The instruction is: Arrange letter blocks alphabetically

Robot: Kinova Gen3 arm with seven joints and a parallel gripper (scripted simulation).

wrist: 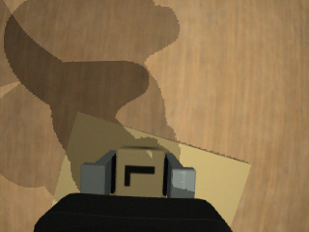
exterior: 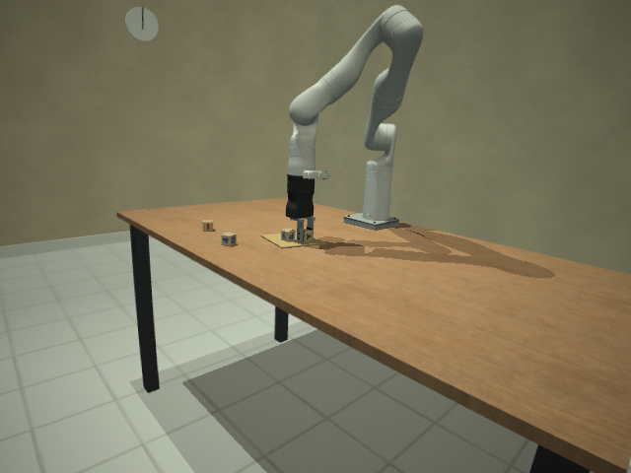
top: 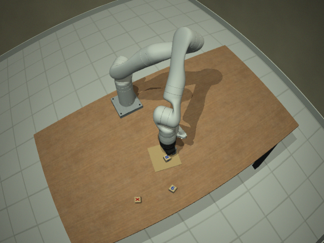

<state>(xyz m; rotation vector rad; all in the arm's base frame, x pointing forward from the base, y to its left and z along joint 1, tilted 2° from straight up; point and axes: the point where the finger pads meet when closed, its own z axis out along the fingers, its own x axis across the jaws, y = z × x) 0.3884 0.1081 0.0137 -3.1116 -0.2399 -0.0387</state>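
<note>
Right now my hand is 1 cm short of the mat, 5 cm to the left of it and 2 cm above it. From my hand the other things lie so: block 19 cm ahead, 8 cm to the right, 1 cm below.
</note>
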